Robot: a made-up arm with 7 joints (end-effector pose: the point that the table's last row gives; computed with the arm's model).
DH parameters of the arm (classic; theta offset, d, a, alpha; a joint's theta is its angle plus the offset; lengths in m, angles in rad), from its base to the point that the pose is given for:
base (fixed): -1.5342 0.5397 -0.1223 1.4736
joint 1: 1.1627 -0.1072 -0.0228 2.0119
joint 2: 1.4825 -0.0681 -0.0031 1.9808
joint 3: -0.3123 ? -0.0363 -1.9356
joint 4: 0 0.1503 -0.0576 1.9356
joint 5: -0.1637 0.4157 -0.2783 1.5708
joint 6: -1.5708 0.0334 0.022 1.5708
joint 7: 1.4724 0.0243 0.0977 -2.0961
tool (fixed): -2.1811 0.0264 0 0
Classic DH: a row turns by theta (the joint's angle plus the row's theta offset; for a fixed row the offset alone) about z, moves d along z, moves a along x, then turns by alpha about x.
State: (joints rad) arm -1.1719 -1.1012 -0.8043 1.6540 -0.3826 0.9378 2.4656
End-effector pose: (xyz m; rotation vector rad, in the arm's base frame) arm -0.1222 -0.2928 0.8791 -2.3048 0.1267 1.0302
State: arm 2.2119 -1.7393 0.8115 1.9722 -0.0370 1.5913 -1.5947
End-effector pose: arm 0.3308 0.3874 0.4228 -2.4501 1.5761 0.6435
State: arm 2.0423 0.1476 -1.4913 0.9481 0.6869 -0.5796 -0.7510
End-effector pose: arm 0.0147 0.5149 0.2884 1.0564 1.8912 -0.5502
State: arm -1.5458 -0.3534 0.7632 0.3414 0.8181 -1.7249 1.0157
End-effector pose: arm 0.2123 -0.2601 0.7601 -1.9237 0.8320 -0.4342
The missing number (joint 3, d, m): 0.0247
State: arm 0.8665 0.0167 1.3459 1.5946 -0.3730 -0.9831 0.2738
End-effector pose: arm 0.1860 0.1763 1.0054 1.5866 -1.5379 -0.1176
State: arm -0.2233 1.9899 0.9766 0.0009 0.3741 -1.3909 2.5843
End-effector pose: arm -0.3972 0.0665 0.8302 0.8437 -0.5353 2.3694
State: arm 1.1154 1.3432 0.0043 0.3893 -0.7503 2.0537 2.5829
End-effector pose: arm -0.2802 -0.1262 0.8463 -2.4831 -1.1647 1.3995
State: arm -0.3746 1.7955 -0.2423 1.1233 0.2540 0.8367 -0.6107
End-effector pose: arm -0.3398 0.2898 0.5096 0.7511 -1.1081 -2.4575
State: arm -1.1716 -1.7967 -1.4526 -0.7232 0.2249 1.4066 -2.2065
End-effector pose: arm 0.4964 0.1205 0.3797 -0.0904 1.0063 2.3577
